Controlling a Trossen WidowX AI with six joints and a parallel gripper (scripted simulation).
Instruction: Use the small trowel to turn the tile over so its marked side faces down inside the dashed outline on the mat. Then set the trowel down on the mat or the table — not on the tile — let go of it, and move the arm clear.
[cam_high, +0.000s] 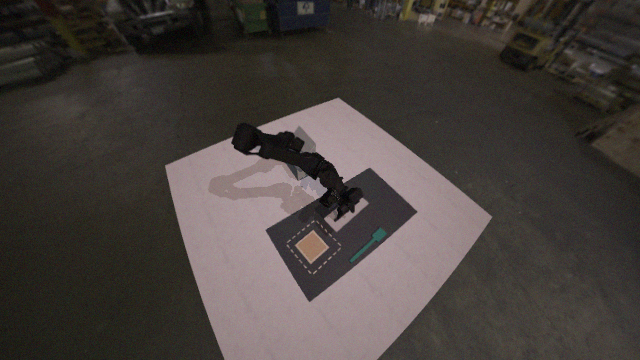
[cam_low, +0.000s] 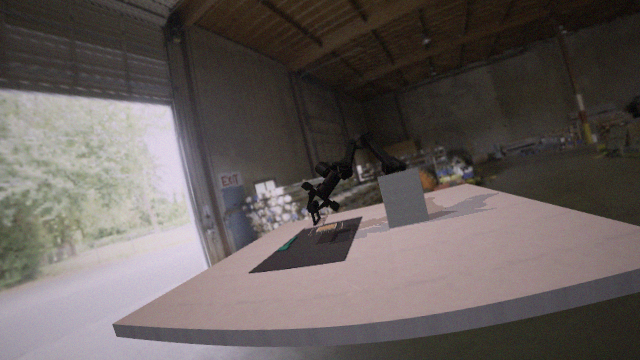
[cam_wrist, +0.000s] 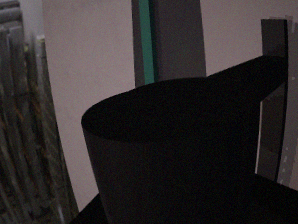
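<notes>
The dark mat lies 14 cm below my gripper tip, 1 cm to the left of it and 1 cm behind it. From my gripper tip the other things lie so: teal trowel 13 cm ahead, 12 cm below, 3 cm to the left; then tile 18 cm to the right, 12 cm below, 2 cm behind.
</notes>
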